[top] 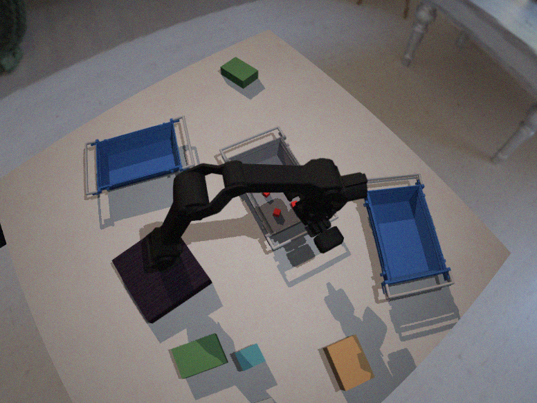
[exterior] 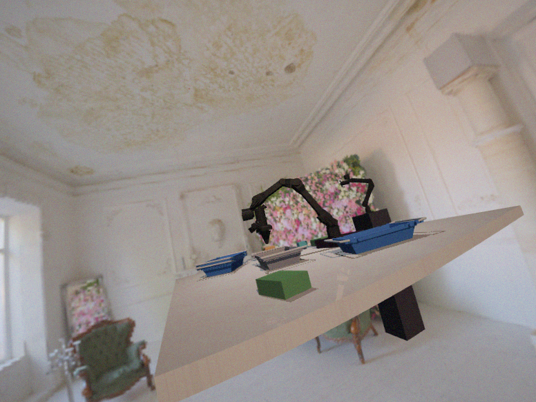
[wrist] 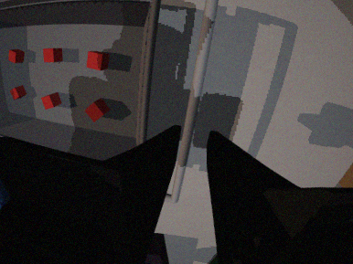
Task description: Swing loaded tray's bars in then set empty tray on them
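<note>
The red block is 11 cm to the left of my gripper tip, 8 cm below it and 2 cm behind it. Also, from my gripper tip: blue tray: 50 cm to the left, 29 cm behind, 5 cm below; orange block: 34 cm to the right, 11 cm behind, 7 cm below; teal block: 30 cm behind, 19 cm to the right, 7 cm below.
</note>
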